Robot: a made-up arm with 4 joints.
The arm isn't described. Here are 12 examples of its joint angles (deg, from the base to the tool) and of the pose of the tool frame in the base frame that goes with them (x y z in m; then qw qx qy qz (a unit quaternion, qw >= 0)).
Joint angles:
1: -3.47 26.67 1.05 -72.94
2: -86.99 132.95 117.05 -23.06
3: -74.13 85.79 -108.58 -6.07
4: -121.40 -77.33 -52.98 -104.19
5: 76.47 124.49 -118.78 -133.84
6: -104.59 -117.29 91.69 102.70
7: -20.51 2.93 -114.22 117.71
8: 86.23 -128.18 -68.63 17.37
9: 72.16 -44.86 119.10 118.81
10: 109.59 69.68 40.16 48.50
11: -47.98 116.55 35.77 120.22
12: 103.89 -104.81 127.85 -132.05
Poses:
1: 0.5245 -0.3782 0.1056 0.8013 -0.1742 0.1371 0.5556
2: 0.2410 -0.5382 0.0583 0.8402 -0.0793 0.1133 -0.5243
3: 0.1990 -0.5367 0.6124 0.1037 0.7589 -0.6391 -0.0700
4: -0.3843 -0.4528 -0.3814 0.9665 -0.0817 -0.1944 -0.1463
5: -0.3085 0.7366 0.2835 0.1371 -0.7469 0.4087 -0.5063
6: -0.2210 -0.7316 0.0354 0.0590 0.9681 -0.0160 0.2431
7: 0.5729 -0.6783 0.2701 0.1859 -0.5643 -0.6401 -0.4871
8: -0.3491 0.6353 -0.1533 0.7159 0.3071 0.3903 0.4908
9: 0.3666 0.6959 0.1733 0.1281 -0.0947 0.9857 -0.0552
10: -0.1826 0.6514 0.1401 0.8328 -0.0484 -0.2501 0.4914
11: 0.4949 -0.5976 0.2975 0.0783 -0.5234 -0.3820 -0.7576
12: -0.1144 0.6313 0.0921 0.2080 0.8693 -0.2180 -0.3917
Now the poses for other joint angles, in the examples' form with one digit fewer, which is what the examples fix.
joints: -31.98 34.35 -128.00 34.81
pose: 0.374 -0.621 0.482 0.128 -0.988 -0.024 -0.084
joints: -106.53 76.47 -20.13 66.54
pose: -0.414 -0.619 0.323 0.040 -0.702 0.255 -0.664
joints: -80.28 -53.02 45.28 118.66
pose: 0.178 -0.755 -0.033 0.108 -0.714 -0.249 0.645
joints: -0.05 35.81 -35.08 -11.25
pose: 0.563 -0.353 0.183 0.811 -0.577 0.057 0.079
